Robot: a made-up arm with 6 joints.
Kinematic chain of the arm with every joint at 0, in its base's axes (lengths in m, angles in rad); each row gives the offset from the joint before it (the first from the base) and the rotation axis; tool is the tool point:
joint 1: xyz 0 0 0.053 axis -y
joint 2: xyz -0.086 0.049 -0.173 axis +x
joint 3: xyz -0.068 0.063 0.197 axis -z
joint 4: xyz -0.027 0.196 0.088 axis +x
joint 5: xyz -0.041 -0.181 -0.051 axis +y
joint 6: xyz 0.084 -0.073 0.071 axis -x
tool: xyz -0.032 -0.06 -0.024
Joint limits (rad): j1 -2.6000..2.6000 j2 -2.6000..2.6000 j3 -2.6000..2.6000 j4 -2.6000..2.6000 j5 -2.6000..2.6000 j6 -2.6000..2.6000
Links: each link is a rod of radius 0.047 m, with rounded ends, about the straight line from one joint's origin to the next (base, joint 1, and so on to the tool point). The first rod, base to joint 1, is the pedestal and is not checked.
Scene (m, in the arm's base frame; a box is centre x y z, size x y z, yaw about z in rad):
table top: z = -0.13
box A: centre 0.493 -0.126 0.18 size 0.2 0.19 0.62 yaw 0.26
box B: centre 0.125 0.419 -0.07 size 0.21 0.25 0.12 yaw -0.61
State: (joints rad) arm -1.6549 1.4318 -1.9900 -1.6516 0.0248 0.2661
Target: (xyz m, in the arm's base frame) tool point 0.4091 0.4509 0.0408
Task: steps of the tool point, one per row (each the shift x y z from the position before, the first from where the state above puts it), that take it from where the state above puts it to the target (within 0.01 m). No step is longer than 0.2 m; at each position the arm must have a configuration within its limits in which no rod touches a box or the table.
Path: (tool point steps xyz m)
1: 0.0854 0.0440 -0.0171
2: 0.0510 0.0982 0.0395
3: -0.0128 0.1392 0.0598
4: 0.1044 0.1447 0.0256
5: 0.0744 0.1525 -0.0147
6: 0.0364 0.1487 -0.0436
7: -0.0042 0.1346 -0.0588
8: 0.0895 0.0345 -0.0766
9: 0.0609 0.0360 -0.0949
10: 0.0292 0.0363 -0.1027
11: -0.0016 0.0349 -0.0996

